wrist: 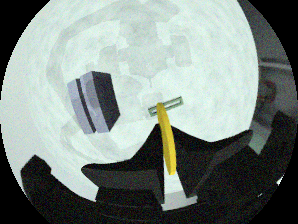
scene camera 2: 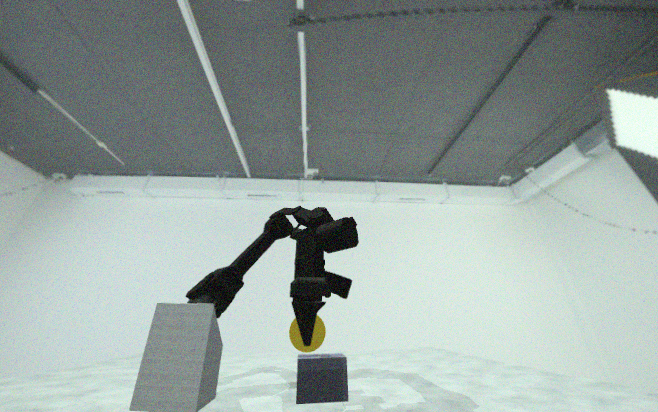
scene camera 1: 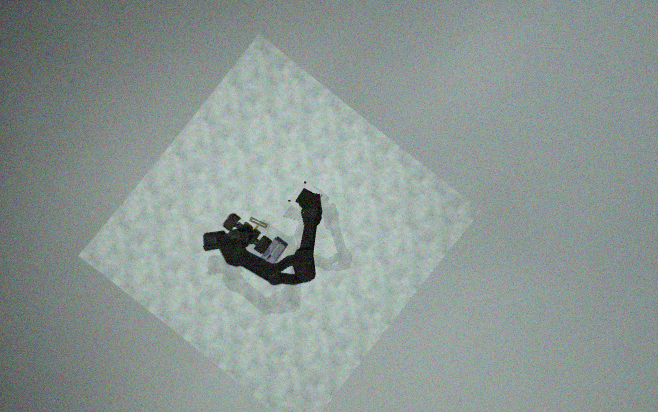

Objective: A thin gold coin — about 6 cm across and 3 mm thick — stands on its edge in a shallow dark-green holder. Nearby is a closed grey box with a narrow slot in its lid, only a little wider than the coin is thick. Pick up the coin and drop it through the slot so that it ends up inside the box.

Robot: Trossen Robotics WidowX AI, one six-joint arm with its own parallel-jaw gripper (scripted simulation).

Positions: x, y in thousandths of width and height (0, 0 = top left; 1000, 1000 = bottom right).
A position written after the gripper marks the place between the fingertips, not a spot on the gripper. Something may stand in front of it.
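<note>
Scene camera 2: a gold coin (scene camera 2: 486, 805) is carried by the gripper (scene camera 2: 467, 839). Wrist view: both the gripper (wrist: 539, 565) and the coin (wrist: 572, 708) are visible.
</note>
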